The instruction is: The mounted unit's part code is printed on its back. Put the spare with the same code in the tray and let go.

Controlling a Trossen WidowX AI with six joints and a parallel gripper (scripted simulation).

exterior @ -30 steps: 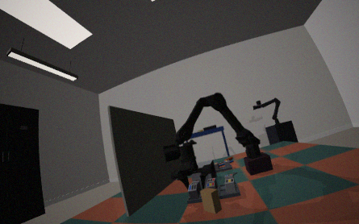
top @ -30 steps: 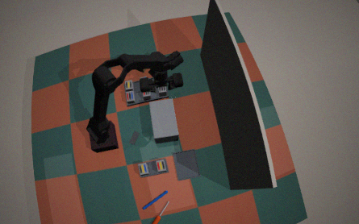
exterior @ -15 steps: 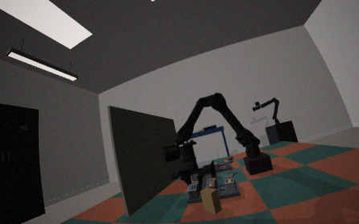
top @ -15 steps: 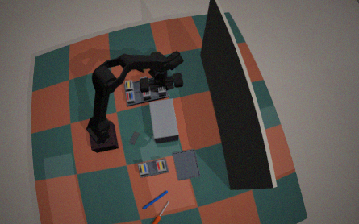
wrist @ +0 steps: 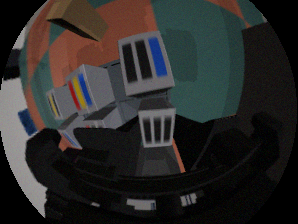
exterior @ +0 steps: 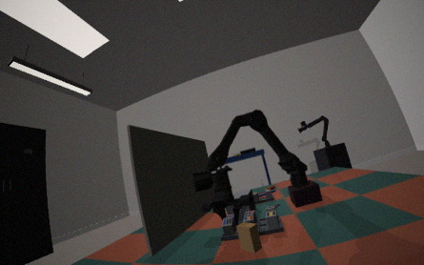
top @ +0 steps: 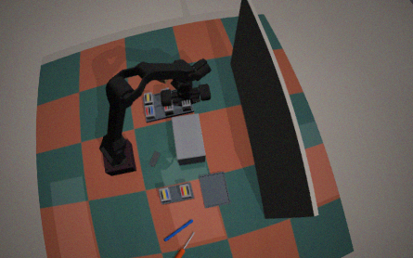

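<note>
My gripper tip is 360 mm to the left of the flat grey tray, 40 mm past it and 10 mm above it. Also, from my gripper tip: tall dark panel: 220 mm to the right, 210 mm above, 180 mm ahead; then wooden block: 170 mm to the left, 50 mm behind, 20 mm above; then blue pen: 450 mm to the right, 230 mm behind, 10 mm below.
</note>
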